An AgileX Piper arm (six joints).
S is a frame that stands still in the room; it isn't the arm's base.
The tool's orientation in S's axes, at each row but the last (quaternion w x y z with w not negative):
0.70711, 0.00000, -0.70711, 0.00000
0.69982, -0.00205, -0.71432, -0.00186
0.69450, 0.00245, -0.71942, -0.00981
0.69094, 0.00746, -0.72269, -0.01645
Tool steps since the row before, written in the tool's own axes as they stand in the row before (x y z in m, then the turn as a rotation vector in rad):
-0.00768, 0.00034, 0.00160, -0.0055, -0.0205, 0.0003
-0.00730, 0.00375, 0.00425, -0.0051, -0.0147, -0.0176
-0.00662, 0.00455, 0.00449, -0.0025, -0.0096, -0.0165
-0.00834, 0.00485, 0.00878, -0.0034, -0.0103, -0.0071
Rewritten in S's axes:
-0.00160, 0.00034, -0.00768, -0.0003, -0.0205, -0.0055
-0.00408, 0.00377, -0.00739, 0.0176, -0.0148, -0.0047
-0.00421, 0.00471, -0.00669, 0.0165, -0.0097, -0.0021
-0.00834, 0.00524, -0.00855, 0.0071, -0.0103, -0.0034

